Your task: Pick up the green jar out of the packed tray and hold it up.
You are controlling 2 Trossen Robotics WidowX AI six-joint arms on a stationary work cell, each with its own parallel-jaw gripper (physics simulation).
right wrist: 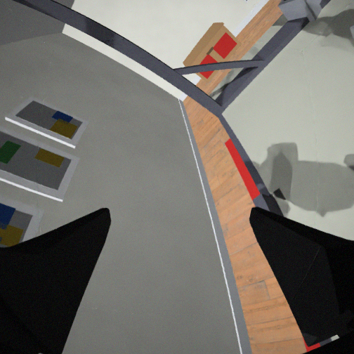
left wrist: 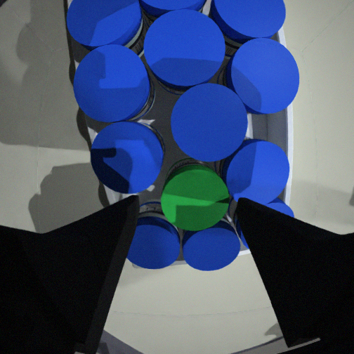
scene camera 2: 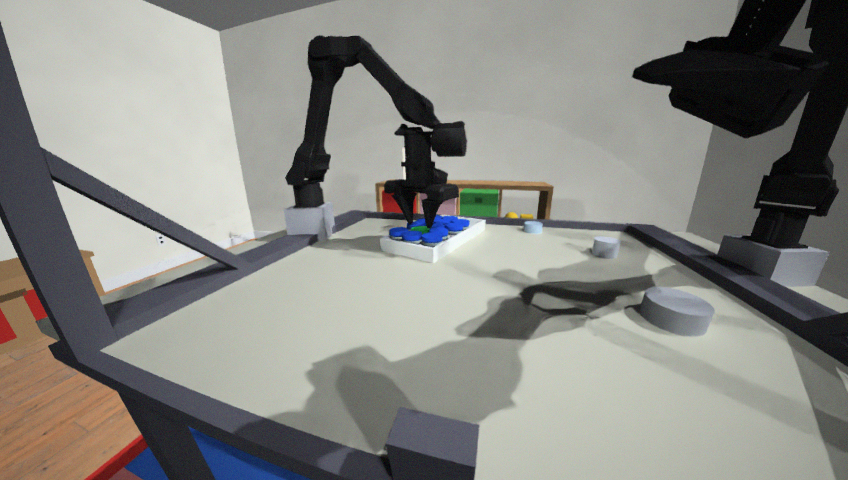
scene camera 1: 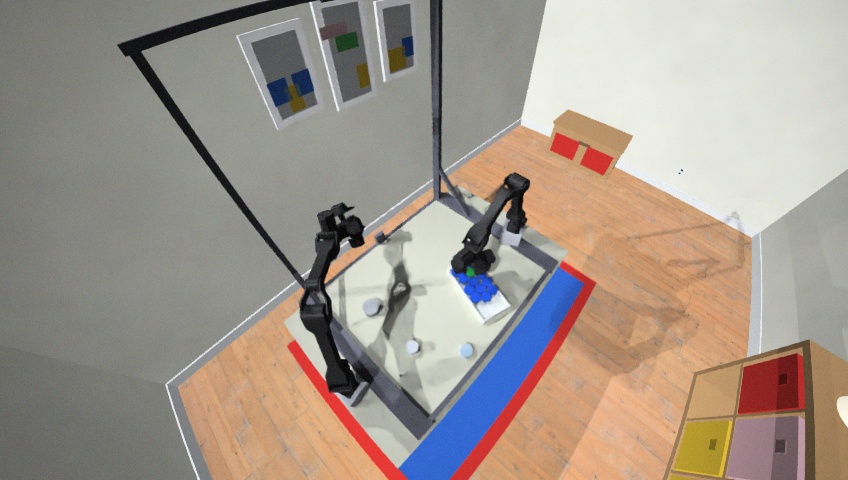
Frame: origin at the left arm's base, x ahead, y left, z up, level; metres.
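Seen in the pictures: left gripper, fingertip midpoint: (scene camera 2: 419, 225) (scene camera 1: 471, 271); right gripper, fingertip midpoint: (scene camera 1: 359, 216); left arm's base, link origin: (scene camera 2: 309, 205) (scene camera 1: 513, 228); right arm's base, link origin: (scene camera 2: 773, 242) (scene camera 1: 348, 386).
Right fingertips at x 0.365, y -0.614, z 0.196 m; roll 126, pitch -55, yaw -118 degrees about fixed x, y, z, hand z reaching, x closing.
Offsets run from my right fingertips to a thing's top centre.
The green jar {dy +0.486, dx -0.070, dz -0.237 m} (scene camera 1: 470, 271) (scene camera 2: 420, 229) (left wrist: 194, 202) stands upright among several blue-lidded jars {dy +0.554, dx -0.009, dz -0.237 m} (scene camera 1: 479, 290) {dy +0.429, dx -0.048, dz -0.237 m} (scene camera 2: 434, 236) (left wrist: 209, 122) in the white tray (scene camera 1: 492, 308) (scene camera 2: 407, 251) (left wrist: 291, 125), near one end. My left gripper (scene camera 2: 420, 226) (left wrist: 188, 203) is open and points down over the tray, a fingertip on either side of the green lid. In the left wrist view the right-hand tip is closer to the lid than the left-hand one. How deep the tips reach is hard to tell. My right gripper (right wrist: 181, 215) is open and empty, raised far from the tray.
Round discs stand on the table: a large grey one {dy +0.148, dx +0.250, dz -0.254 m} (scene camera 1: 372, 306) (scene camera 2: 677, 312), a small grey one {dy +0.386, dx +0.335, dz -0.248 m} (scene camera 1: 412, 346) (scene camera 2: 605, 246) and a pale blue one {dy +0.588, dx +0.263, dz -0.260 m} (scene camera 1: 466, 350) (scene camera 2: 532, 227). A dark block {dy +0.000, dx -0.092, dz -0.226 m} (scene camera 1: 380, 237) (scene camera 2: 433, 443) sits at the frame edge. Blue jars crowd around the green one.
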